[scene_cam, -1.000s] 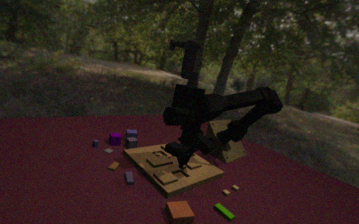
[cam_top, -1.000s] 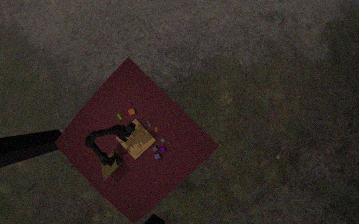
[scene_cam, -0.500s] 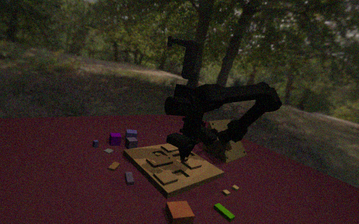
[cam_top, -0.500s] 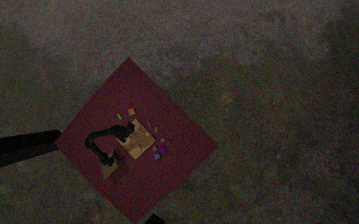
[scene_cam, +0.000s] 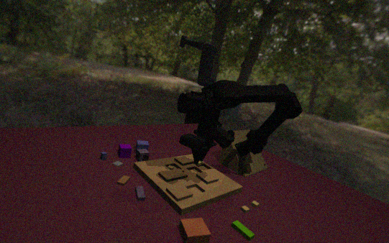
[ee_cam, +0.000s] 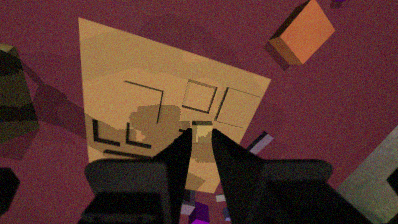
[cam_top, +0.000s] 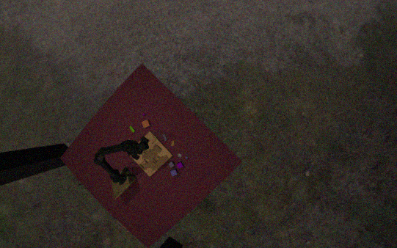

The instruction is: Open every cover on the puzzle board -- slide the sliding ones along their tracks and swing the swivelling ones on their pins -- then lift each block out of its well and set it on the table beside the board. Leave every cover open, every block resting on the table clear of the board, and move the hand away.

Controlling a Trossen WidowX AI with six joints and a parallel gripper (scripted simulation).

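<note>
The dark block lies 27 cm to the right of my gripper tip and 9 cm below it. The rest, counted from my gripper tip: green bar (2 cm ahead, 21 cm to the left, 11 cm below); then orange block (14 cm ahead, 13 cm to the left, 10 cm below); then grey bar (15 cm ahead, 8 cm to the right, 11 cm below).
</note>
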